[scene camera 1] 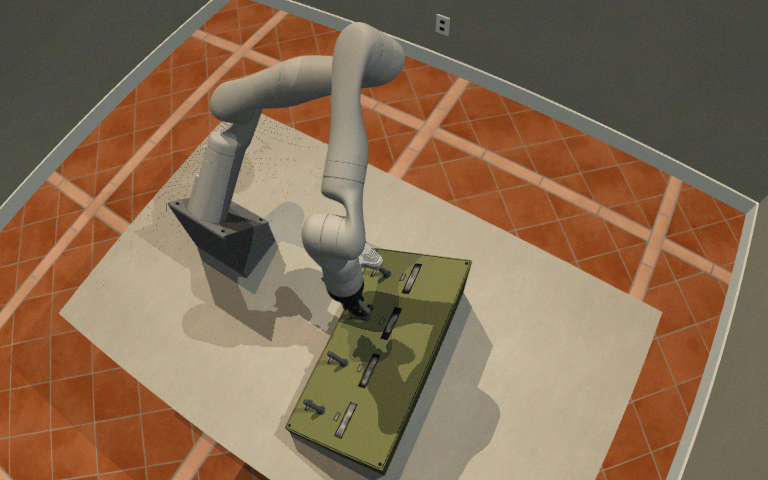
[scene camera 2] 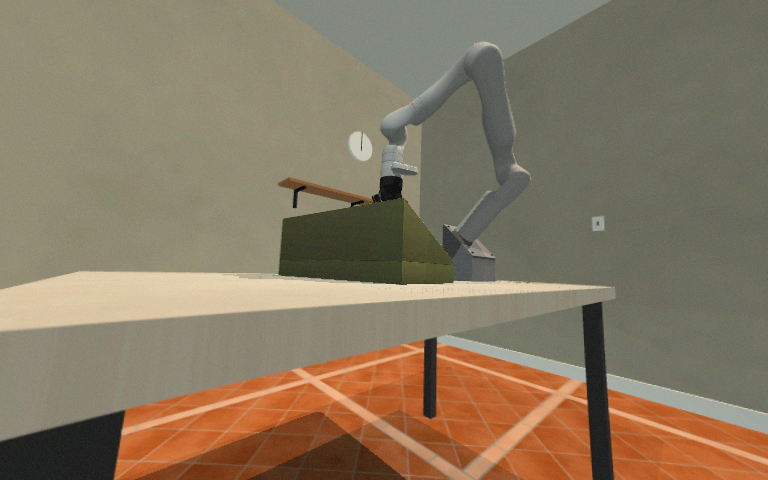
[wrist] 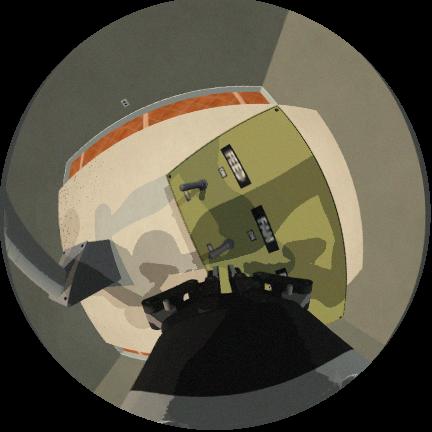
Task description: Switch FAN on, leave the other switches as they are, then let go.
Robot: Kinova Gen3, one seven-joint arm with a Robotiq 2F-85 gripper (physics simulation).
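Frame: origin at the arm's base, x ahead, y left, z up, level; millimetres.
Seen in the pictures: gripper, fingertip midpoint: [scene camera 1: 350,309] [wrist: 223,271]; arm's base, origin of the base link: [scene camera 1: 208,214] [scene camera 2: 464,235] [wrist: 59,282].
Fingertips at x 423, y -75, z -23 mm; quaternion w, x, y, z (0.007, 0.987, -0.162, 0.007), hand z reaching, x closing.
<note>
Pixels of each thing's middle, then the offset from my fingertips to it.
- olive switch box, body centre: [wrist: 267,251] [scene camera 1: 384,355] [scene camera 2: 356,257] 97 mm ahead, 42 mm right, 102 mm down
- FAN label, body centre: [wrist: 265,229] [scene camera 1: 391,323] 89 mm ahead, 18 mm left, 39 mm down
- FAN lever, body centre: [wrist: 219,249] 7 mm ahead, 18 mm left, 54 mm down
- FEED lever, body centre: [wrist: 191,185] [scene camera 1: 380,268] 8 mm ahead, 138 mm left, 54 mm down
- FEED label, body centre: [wrist: 234,164] [scene camera 1: 411,278] 89 mm ahead, 138 mm left, 39 mm down
The olive switch box [scene camera 1: 421,362] [scene camera 2: 342,243] [wrist: 295,145] carries a row of dark levers beside black labels. The FAN label [scene camera 1: 390,323] [wrist: 265,229] stands beside the FAN lever [wrist: 221,248]. In the wrist view this lever lies just beyond my fingertips; in scene camera 1 my gripper hides it. Whether it is on, I cannot tell. My gripper [scene camera 1: 367,315] [wrist: 223,271] is nearly shut, with bare panel showing through the narrow gap. It is low over the panel beside the FAN label. In scene camera 2 the box hides the fingertips.
The FEED lever [scene camera 1: 383,272] [wrist: 194,185] and FEED label [scene camera 1: 411,278] [wrist: 235,166] are on one side of FAN. Two more levers [scene camera 1: 338,359] [scene camera 1: 313,405] are on the other. The box stands on a pale table [scene camera 1: 543,339] [scene camera 2: 226,328], near the arm's dark base.
</note>
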